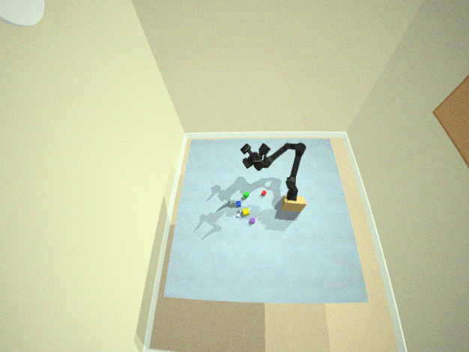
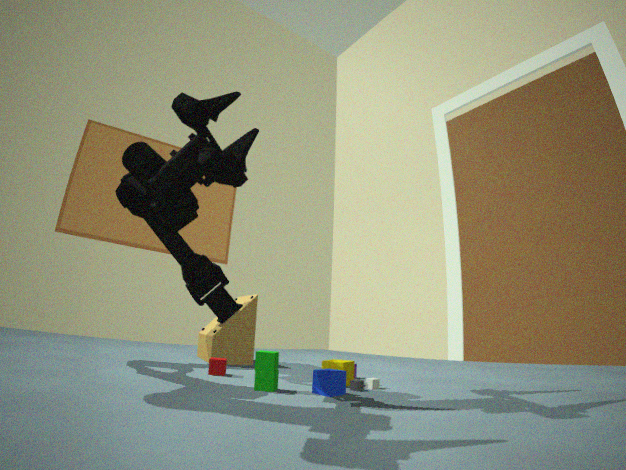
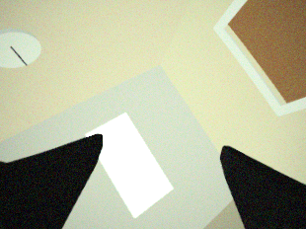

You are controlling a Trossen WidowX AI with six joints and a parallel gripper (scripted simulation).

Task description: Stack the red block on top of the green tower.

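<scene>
The red block is 42 cm below my gripper tip, 13 cm behind it and 2 cm to the left of it. The rest, counted from my gripper tip: blue block: 42 cm below, 15 cm to the left, 5 cm ahead; purple block: 42 cm below, 25 cm to the left, 8 cm behind; yellow block: 42 cm below, 20 cm to the left, 2 cm behind.
</scene>
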